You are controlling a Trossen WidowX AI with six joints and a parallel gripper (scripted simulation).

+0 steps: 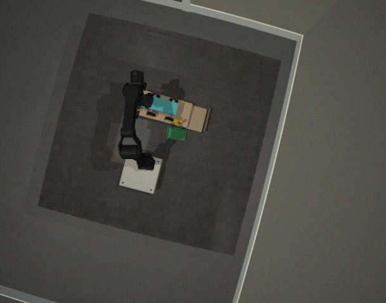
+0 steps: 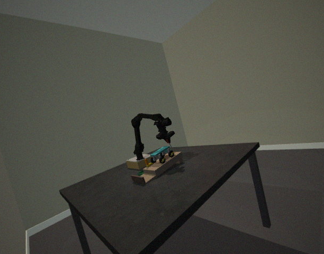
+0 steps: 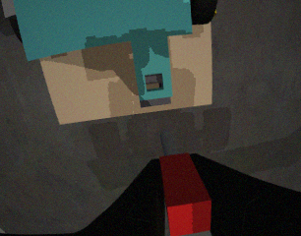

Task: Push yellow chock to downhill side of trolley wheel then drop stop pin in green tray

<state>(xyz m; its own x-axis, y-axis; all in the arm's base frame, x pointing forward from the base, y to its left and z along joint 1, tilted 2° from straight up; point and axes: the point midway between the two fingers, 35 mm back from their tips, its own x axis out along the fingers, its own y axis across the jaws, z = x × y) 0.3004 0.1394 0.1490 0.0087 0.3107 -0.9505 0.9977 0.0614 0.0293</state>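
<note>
The yellow chock is 2 cm behind my gripper tip, 23 cm to the right of it and 9 cm below it. The rest, counted from my gripper tip: red-headed stop pin right at my gripper tip; teal trolley 3 cm ahead, 13 cm to the right, 7 cm below; raised end wall 5 cm ahead, 40 cm to the right, 15 cm below.
</note>
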